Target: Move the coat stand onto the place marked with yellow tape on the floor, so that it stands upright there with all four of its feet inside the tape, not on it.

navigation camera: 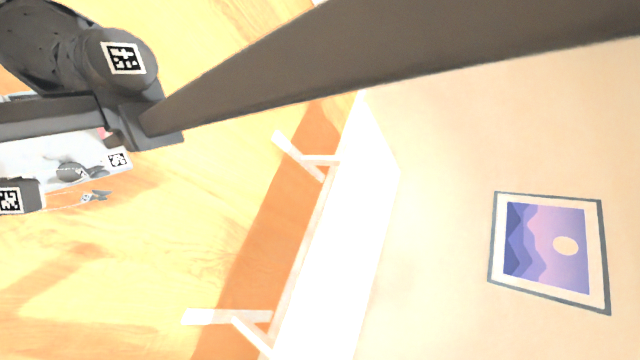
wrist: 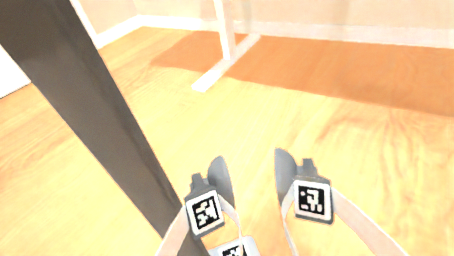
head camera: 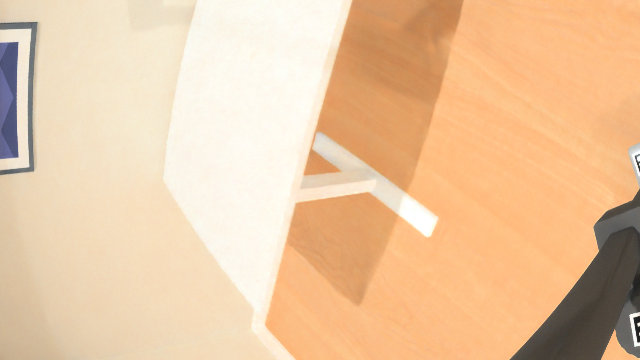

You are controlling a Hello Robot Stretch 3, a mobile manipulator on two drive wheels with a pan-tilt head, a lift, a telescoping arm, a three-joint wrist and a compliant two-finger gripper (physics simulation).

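Seen in the pictures: gripper, fingertip midpoint: (navigation camera: 109, 181) (wrist: 250, 170); robot's base, link origin: (navigation camera: 72, 169).
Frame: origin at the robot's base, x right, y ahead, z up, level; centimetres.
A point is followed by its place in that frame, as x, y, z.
Note:
My gripper (navigation camera: 101, 183) {-6.3, 3.2, 51.8} (wrist: 250, 170) {-6.3, 3.2, 51.8} is open, with its two fingertips apart and bare wood floor showing between them. In the navigation camera view it is low down beside the robot's light base. The coat stand does not show in the head camera, navigation camera or wrist view. The yellow tape on the floor does not show in these views either.
A white table (head camera: 245, 125) {-92.4, 42.8, 72.0} (navigation camera: 345, 210) {-77.8, 44.6, 72.0} stands along the wall. Its T-shaped foot (head camera: 420, 215) (navigation camera: 210, 316) (wrist: 215, 75) rests on the wood floor. A framed picture (head camera: 10, 100) {-133.9, 79.0, 141.0} (navigation camera: 550, 245) {-133.6, 79.3, 157.1} hangs on the wall. The robot's dark mast (head camera: 575, 310) {-13.0, -5.0, 106.2} (navigation camera: 350, 55) {-11.7, -6.2, 119.7} (wrist: 100, 110) {-11.6, -5.9, 57.6} crosses the views.

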